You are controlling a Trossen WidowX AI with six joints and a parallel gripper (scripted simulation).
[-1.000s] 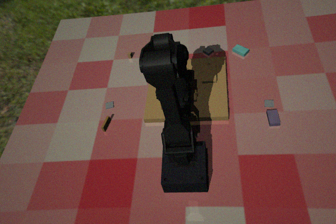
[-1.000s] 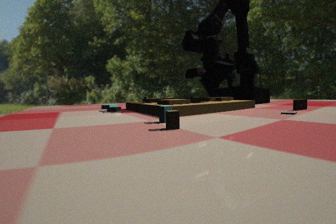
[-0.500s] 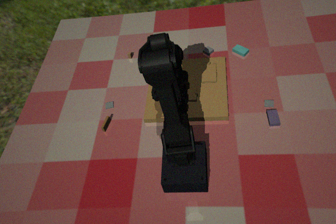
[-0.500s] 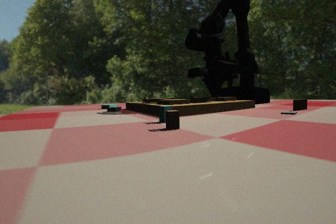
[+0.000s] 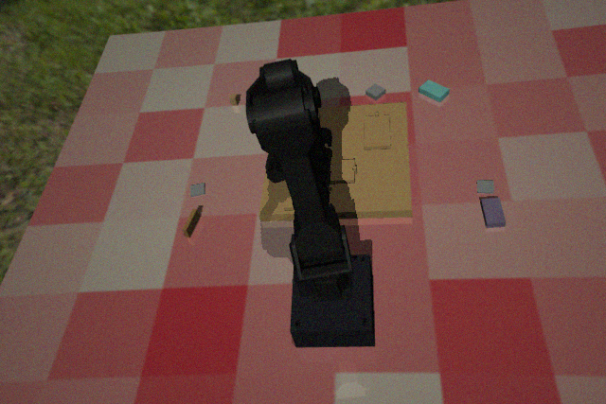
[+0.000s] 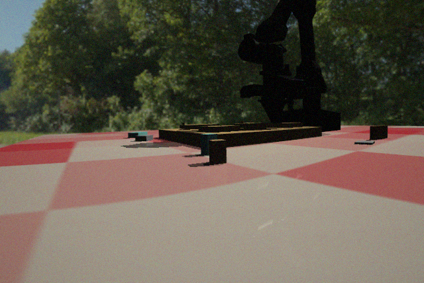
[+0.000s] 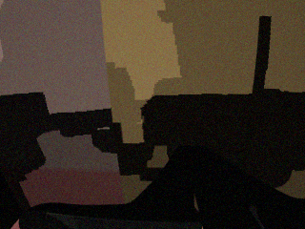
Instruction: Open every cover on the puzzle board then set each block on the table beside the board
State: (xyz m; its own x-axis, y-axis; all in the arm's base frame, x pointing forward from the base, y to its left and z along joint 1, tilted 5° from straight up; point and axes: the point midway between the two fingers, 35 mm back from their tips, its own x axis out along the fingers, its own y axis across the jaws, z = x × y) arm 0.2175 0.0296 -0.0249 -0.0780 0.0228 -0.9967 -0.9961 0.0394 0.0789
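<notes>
The tan puzzle board is 100 mm ahead of my gripper tip and 40 mm to the right of it. Also, from my gripper tip: brown slab: 40 mm behind, 260 mm to the left, 10 mm below; then teal cube: 290 mm ahead, 150 mm to the left, 10 mm below; then purple block: 60 mm behind, 320 mm to the right, 20 mm below.
</notes>
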